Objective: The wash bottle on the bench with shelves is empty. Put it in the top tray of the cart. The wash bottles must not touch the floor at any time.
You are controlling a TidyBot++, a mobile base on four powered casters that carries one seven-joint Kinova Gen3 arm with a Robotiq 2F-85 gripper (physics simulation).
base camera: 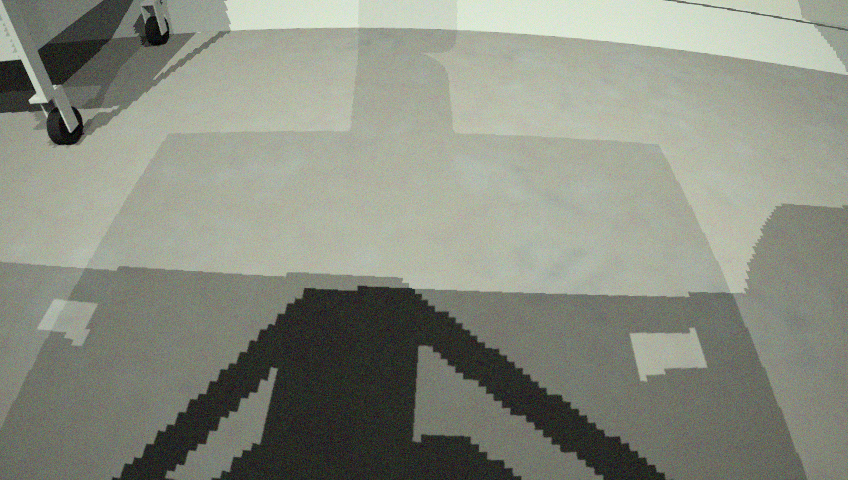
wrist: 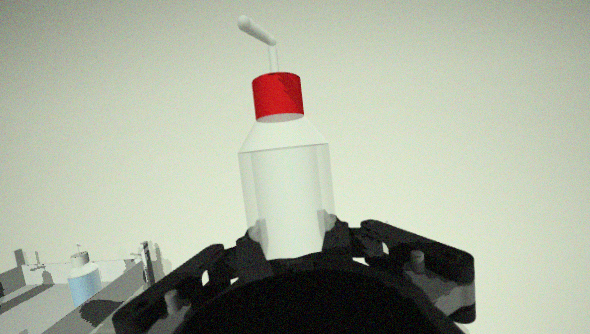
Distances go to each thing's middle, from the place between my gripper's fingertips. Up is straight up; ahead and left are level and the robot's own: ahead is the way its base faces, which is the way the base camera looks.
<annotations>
The wash bottle [wrist: 285, 167] lies 4 cm behind my hand and 5 cm above it.
</annotations>
